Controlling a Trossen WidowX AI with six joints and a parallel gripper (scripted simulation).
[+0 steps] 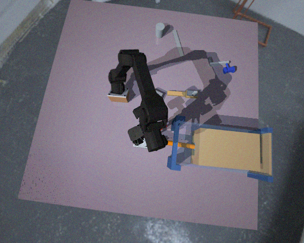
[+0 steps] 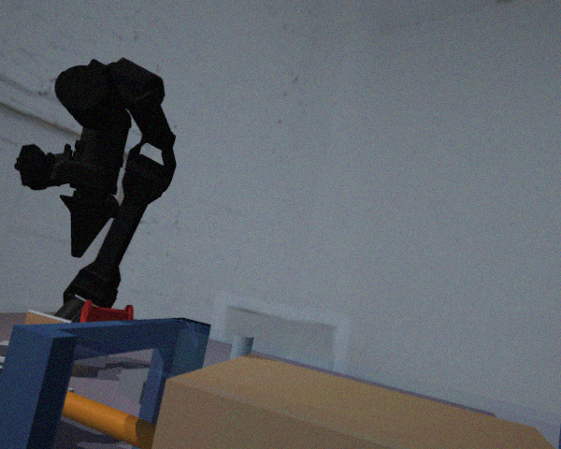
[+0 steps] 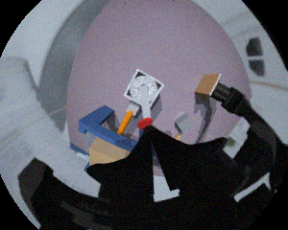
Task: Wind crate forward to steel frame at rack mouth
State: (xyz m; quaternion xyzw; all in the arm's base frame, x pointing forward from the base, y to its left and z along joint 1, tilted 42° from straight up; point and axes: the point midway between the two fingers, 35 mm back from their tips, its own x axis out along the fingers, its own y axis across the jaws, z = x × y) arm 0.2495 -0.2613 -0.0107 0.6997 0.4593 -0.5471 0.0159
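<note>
My gripper tip is 80 mm above the red knob, 40 mm to the right of it and 40 mm short of it. Round my gripper tip: red-knobbed crank handle (110 mm below, 10 mm to the left, 10 mm ahead); blue steel frame (120 mm ahead, 110 mm below, 20 mm to the right); grey block (230 mm to the left, 200 mm below, 20 mm behind).
</note>
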